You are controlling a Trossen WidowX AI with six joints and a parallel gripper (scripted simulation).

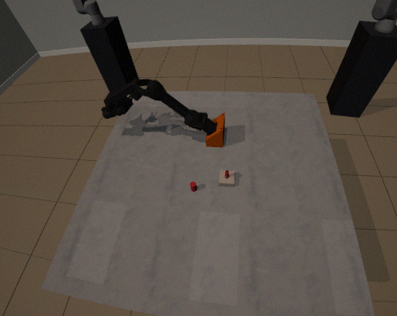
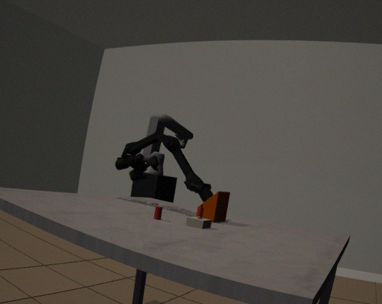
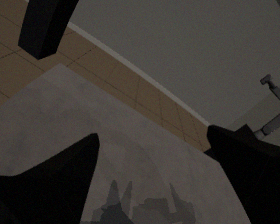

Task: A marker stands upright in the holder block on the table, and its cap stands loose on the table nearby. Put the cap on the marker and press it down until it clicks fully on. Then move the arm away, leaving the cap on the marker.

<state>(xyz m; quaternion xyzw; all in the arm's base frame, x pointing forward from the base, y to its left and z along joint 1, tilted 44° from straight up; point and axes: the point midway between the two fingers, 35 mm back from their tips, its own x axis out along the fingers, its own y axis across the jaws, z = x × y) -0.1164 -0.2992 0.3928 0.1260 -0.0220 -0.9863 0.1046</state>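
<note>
Right now my gripper tip is 470 mm short of the red cap, 450 mm to the right of it and 140 mm above it. Round my gripper tip: holder block (600 mm to the left, 390 mm ahead, 150 mm below).
</note>
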